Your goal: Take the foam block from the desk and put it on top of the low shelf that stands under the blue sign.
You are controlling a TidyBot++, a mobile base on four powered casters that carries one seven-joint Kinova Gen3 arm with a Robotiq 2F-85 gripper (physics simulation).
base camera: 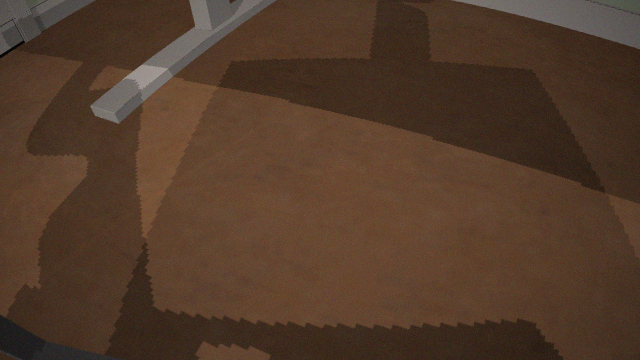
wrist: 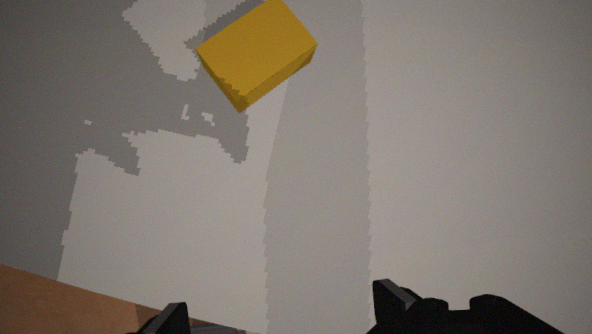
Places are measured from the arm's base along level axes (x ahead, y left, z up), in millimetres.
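Pixels of known places: gripper, fingertip midpoint: (wrist: 282, 313).
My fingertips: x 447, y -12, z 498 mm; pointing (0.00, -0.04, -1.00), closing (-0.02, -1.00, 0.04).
Behind a point stands the place of what it marks.
The yellow foam block (wrist: 257, 47) @[z 369, x 628, y -21 mm] lies on the pale desk top (wrist: 450, 150) @[z 324, x 521, y -214 mm], turned at an angle, in the upper middle of the wrist view. My gripper (wrist: 282, 313) @[z 498, x 447, y -12 mm] is open and empty, its two black fingertips at the bottom edge of the wrist view. It is above the desk, and the block is apart from the fingers, beyond them in the picture. The low shelf and the blue sign do not show in either view.
In the base camera view a light grey desk foot (base camera: 185, 50) with an upright post (base camera: 202, 14) @[z -331, x 851, y 317 mm] stands on the brown floor (base camera: 350, 225) @[z -396, x 356, y -5 mm] at the upper left. A pale wall base (base camera: 565, 22) @[z -382, x 998, y -595 mm] runs along the upper right. The desk's edge crosses the wrist view's lower left.
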